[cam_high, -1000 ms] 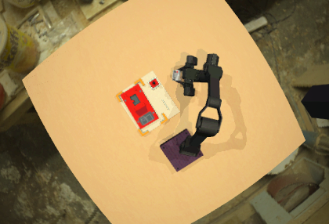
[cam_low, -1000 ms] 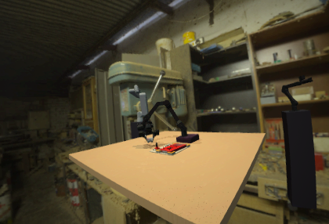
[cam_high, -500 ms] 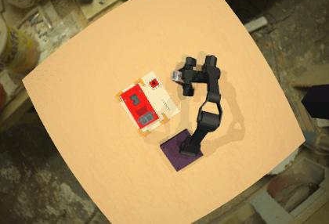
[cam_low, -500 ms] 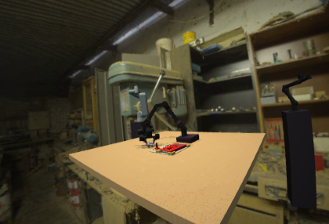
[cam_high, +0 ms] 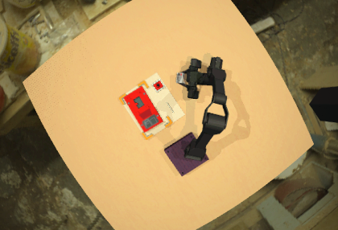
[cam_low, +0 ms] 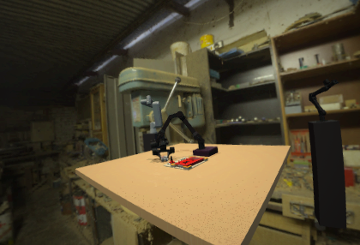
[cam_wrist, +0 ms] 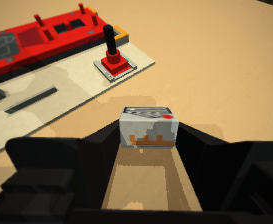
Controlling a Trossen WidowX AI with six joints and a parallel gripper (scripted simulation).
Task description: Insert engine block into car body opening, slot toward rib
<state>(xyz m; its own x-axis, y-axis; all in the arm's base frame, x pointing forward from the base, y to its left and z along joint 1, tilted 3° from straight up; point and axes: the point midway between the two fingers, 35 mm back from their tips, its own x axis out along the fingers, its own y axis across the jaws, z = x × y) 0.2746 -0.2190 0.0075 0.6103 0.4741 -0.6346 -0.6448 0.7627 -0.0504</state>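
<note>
My gripper tip is right at the engine block. The rest, counted from my gripper tip: black peg 50 mm ahead, 100 mm to the left, 20 mm above.
</note>
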